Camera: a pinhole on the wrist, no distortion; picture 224 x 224 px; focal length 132.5 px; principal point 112.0 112.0 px. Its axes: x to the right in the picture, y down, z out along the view. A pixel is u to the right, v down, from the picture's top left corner.
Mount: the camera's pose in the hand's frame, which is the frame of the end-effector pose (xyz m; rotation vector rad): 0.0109 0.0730 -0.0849 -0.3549 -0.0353 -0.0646
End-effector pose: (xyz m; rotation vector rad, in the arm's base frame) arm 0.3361 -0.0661 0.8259 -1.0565 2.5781 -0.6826
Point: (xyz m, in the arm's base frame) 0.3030 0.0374 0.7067
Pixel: 69.1 125.5
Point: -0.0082 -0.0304 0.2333
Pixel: 168.2 181.6
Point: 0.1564 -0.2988 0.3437
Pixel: 198.1 106.5
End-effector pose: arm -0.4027 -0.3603 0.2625 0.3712 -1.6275 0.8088
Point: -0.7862 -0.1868 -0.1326
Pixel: 19.0 205.3
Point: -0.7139 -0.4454 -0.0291
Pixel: 40.4 110.7
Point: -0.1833 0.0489 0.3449
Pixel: behind the camera
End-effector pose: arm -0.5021 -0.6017 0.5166 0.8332 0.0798 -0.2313
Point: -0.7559 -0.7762 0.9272
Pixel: 38.0 73.1
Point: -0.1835 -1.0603 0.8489
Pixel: 194.2 54.0
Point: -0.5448 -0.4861 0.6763
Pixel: 18.6 165.6
